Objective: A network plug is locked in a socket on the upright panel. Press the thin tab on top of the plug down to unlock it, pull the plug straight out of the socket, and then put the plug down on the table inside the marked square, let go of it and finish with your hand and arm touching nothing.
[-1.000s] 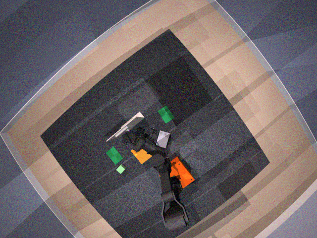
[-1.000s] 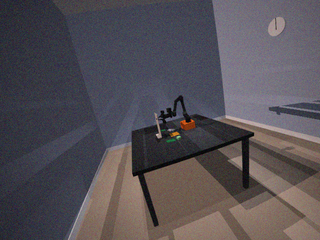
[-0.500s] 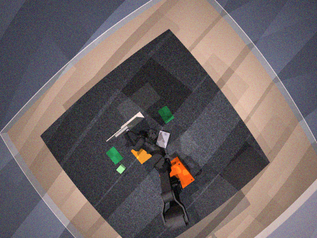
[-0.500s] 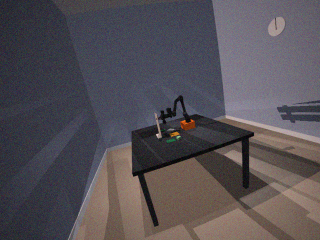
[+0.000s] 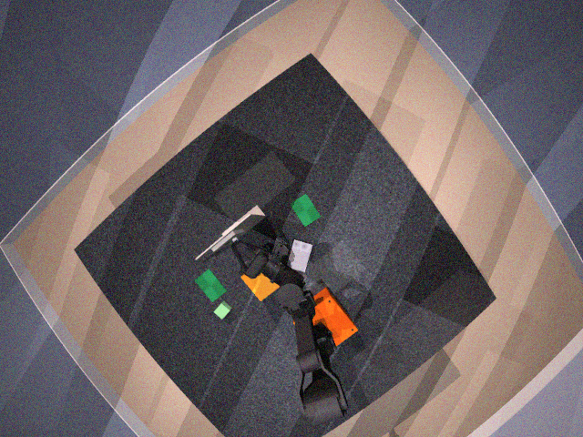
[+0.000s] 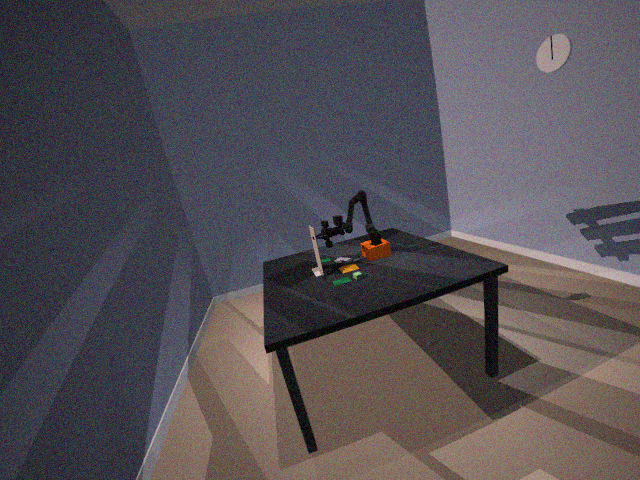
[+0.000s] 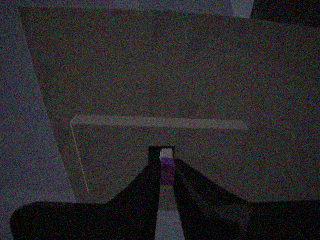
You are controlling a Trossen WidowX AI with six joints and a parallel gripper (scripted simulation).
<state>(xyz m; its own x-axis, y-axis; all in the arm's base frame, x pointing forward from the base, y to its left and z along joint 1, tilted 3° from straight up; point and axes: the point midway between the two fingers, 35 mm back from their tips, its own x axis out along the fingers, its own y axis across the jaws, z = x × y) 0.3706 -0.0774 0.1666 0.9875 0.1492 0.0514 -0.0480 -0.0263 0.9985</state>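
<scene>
Now: gripper tip 150 mm past the orange marked square, 90 mm to the right of it and 250 mm above it. Also, from my gripper tip: light green cube: 120 mm behind, 280 mm to the left, 240 mm below; network plug: right at my gripper tip; upright panel: 30 mm ahead, 100 mm below.
</scene>
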